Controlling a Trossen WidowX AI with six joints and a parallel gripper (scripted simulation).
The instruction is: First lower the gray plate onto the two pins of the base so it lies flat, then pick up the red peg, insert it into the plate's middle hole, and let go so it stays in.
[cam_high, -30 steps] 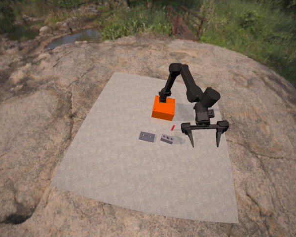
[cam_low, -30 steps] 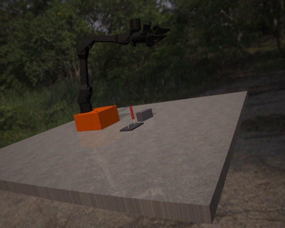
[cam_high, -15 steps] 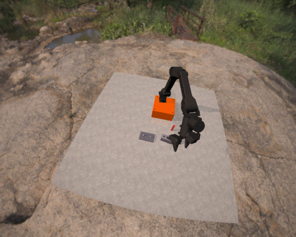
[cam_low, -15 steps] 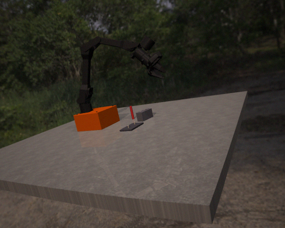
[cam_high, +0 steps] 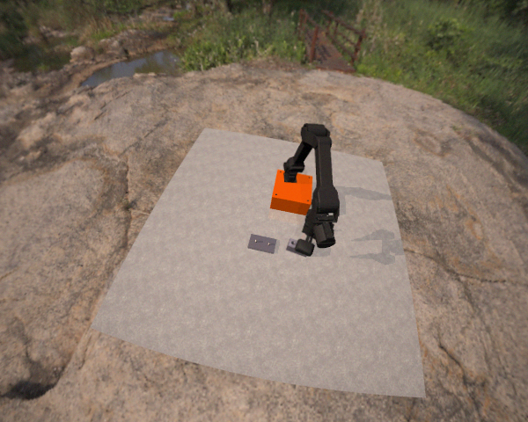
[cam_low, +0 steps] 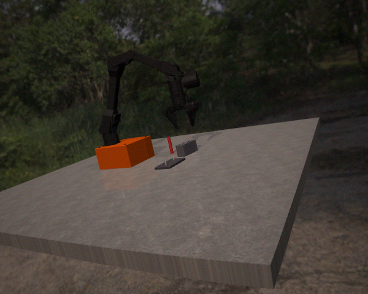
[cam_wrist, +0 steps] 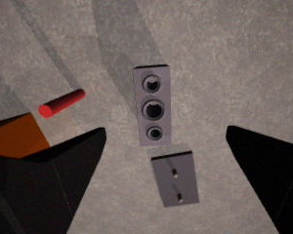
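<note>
The gray plate is 8 cm below my gripper tip and 1 cm behind it. From my gripper tip the other things lie so: base: 16 cm to the right, 11 cm below, 4 cm behind; red peg: 10 cm behind, 8 cm below, 5 cm to the left.
</note>
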